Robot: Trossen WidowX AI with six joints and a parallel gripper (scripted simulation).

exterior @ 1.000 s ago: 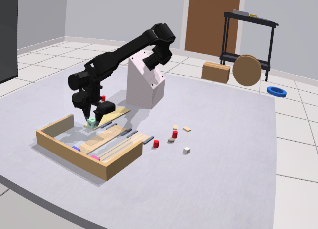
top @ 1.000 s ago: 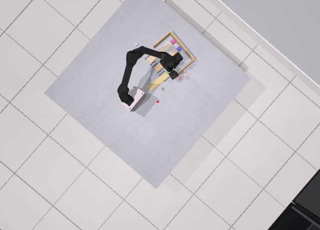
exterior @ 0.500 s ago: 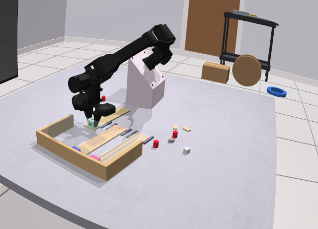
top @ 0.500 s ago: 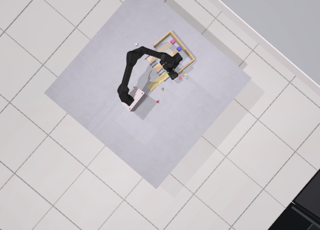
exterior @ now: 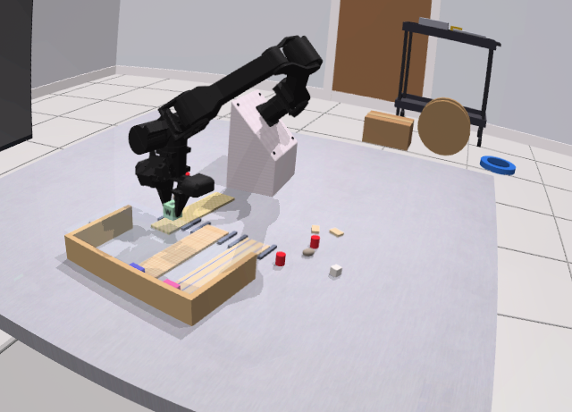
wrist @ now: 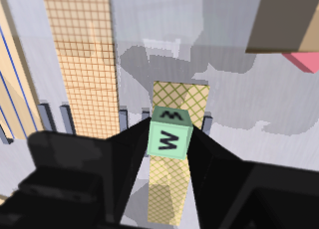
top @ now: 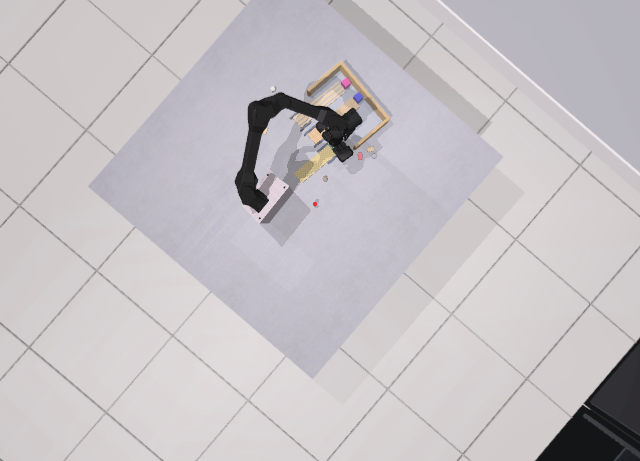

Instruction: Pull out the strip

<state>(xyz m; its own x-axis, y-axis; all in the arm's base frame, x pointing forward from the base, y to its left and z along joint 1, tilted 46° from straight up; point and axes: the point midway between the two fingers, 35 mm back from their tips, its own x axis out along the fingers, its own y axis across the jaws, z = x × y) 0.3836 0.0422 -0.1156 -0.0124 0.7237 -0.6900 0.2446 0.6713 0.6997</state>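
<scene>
Now: the lattice strip 90 mm behind my gripper tip, 30 mm below it and 10 mm to the left of it.
</scene>
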